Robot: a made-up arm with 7 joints. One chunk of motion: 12 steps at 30 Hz.
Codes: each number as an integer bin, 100 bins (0 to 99) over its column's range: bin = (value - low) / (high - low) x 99, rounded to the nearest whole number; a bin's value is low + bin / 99 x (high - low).
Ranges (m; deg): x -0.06..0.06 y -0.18..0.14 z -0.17..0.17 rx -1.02..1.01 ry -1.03..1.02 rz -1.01..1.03
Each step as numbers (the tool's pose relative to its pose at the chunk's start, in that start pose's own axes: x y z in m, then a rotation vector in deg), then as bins.
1 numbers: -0.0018 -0.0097 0.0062 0.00 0.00 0.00
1 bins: 48 53 51 50 50 49
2 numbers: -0.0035 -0.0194 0.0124 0.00 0.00 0.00
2 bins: 47 50 53 50 50 49
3 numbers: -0.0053 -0.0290 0.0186 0.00 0.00 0.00
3 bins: 45 47 55 50 50 49
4 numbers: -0.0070 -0.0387 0.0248 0.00 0.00 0.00
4 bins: 44 44 57 50 50 49
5 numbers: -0.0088 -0.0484 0.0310 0.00 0.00 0.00
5 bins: 42 41 59 50 50 49
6 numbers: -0.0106 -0.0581 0.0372 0.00 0.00 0.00
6 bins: 41 38 60 50 50 49
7 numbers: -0.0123 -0.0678 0.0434 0.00 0.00 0.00
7 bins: 39 35 62 50 50 49
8 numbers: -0.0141 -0.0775 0.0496 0.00 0.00 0.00
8 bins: 38 32 64 50 50 49
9 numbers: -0.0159 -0.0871 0.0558 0.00 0.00 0.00
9 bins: 36 29 66 50 50 49
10 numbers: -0.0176 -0.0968 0.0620 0.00 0.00 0.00
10 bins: 35 26 68 50 50 49
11 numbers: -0.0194 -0.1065 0.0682 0.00 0.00 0.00
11 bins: 33 23 69 50 50 49
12 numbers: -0.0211 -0.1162 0.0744 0.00 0.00 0.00
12 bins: 32 20 71 50 50 49
